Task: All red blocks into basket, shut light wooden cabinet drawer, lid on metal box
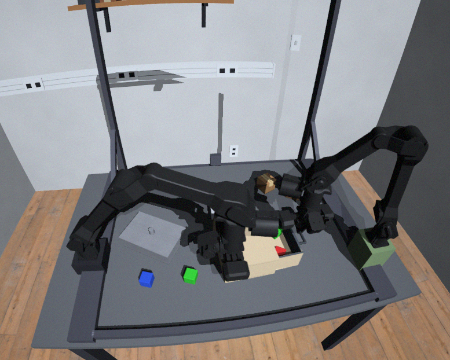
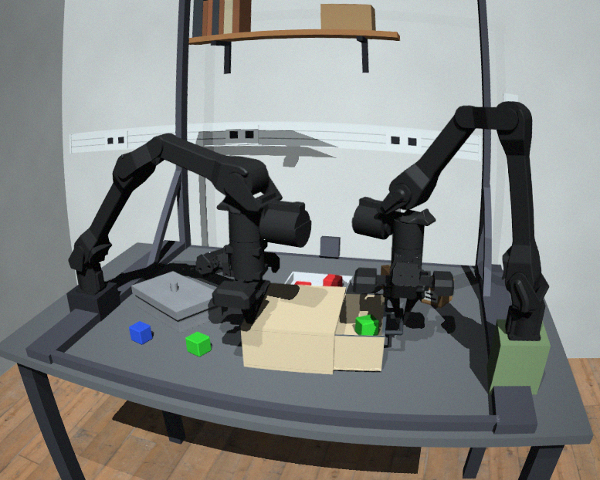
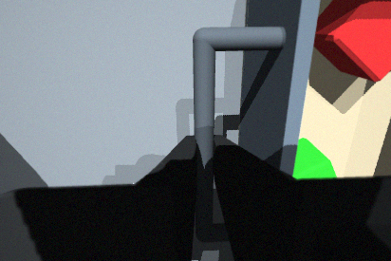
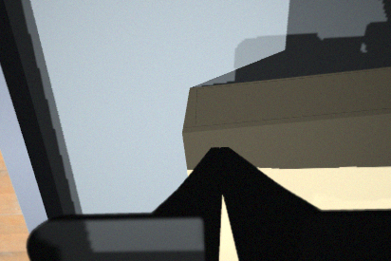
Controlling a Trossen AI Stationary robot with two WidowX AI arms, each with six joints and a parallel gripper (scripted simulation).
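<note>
The drawer lies 20 mm ahead of my left hand, 90 mm to the right of it and 60 mm below it. Round my left hand: grey lid: 10 mm behind, 490 mm to the right, 50 mm below; white basket: 190 mm behind, 230 mm to the right, 80 mm below; light wooden cabinet: 30 mm ahead, 160 mm to the right, 50 mm below.
</note>
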